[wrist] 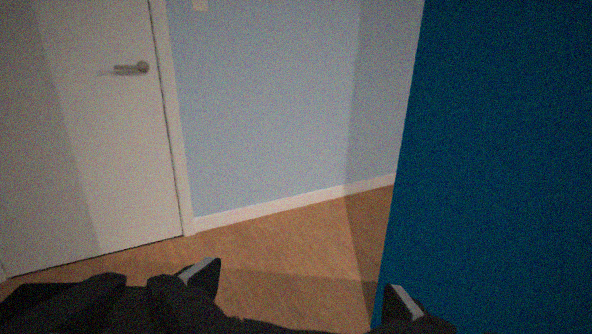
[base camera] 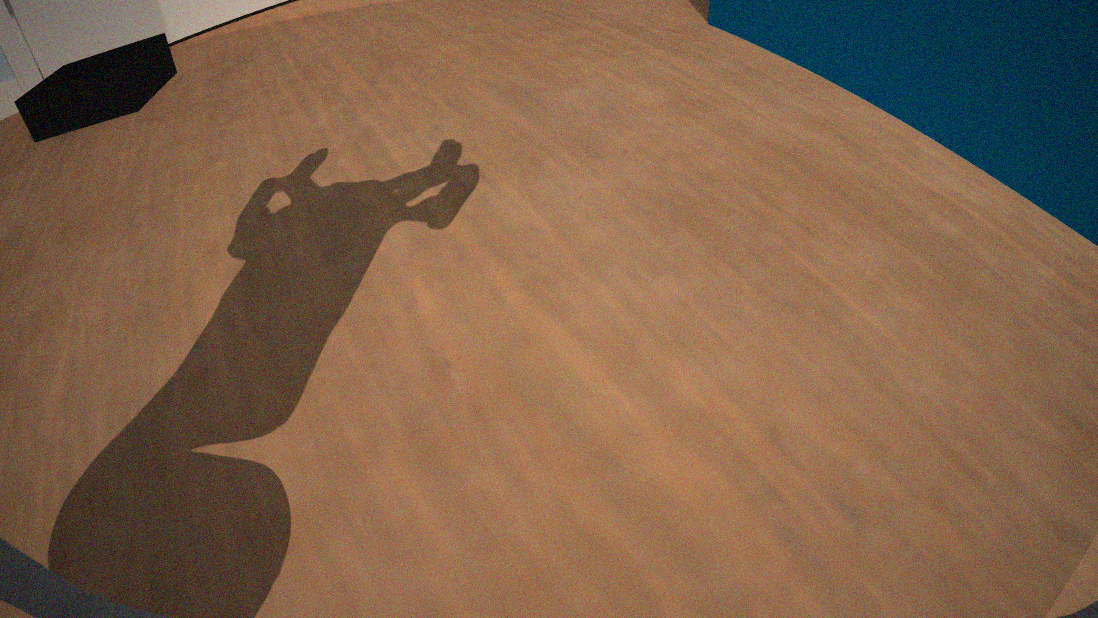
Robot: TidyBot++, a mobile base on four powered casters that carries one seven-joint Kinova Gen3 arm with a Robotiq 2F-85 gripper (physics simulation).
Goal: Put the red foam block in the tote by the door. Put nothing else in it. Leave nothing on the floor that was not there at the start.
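Frame: origin at the arm's base, x ahead, y left, z up, level; millimetres.
Where they show: gripper, fingertip midpoint: [wrist: 299, 289].
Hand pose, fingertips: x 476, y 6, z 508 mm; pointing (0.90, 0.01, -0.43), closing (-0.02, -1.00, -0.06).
Note:
After its pixels a point has its place.
A black tote [base camera: 99, 88] @[z -326, x 1007, y 931 mm] stands on the floor at the upper left of the base camera view, close to the white door [base camera: 218, 13] @[z -355, x 1557, y 964 mm] [wrist: 115, 150] @[z 158, x 1563, y 956 mm]. Its inside cannot be seen from this low angle. The tote does not show in the wrist view. The red foam block does not show in either view. My gripper [wrist: 299, 289] @[z 508, x 476, y 6 mm] is open, with its fingers wide apart and no object between them. It is raised and faces the wall and the door. The arm's shadow lies across the floor in the base camera view.
A large dark blue upright surface [base camera: 945, 84] @[z -310, x 808, y -502 mm] [wrist: 490, 150] @[z 423, x 1007, y -371 mm] stands to the right, close by. A light blue wall [wrist: 275, 100] @[z 339, x 2031, y 276 mm] with a white baseboard [wrist: 280, 204] @[z -341, x 2035, y 246 mm] runs right of the door. The wooden floor [base camera: 653, 345] @[z -397, x 422, y -53 mm] [wrist: 300, 245] @[z -396, x 1694, y 83 mm] lies ahead.

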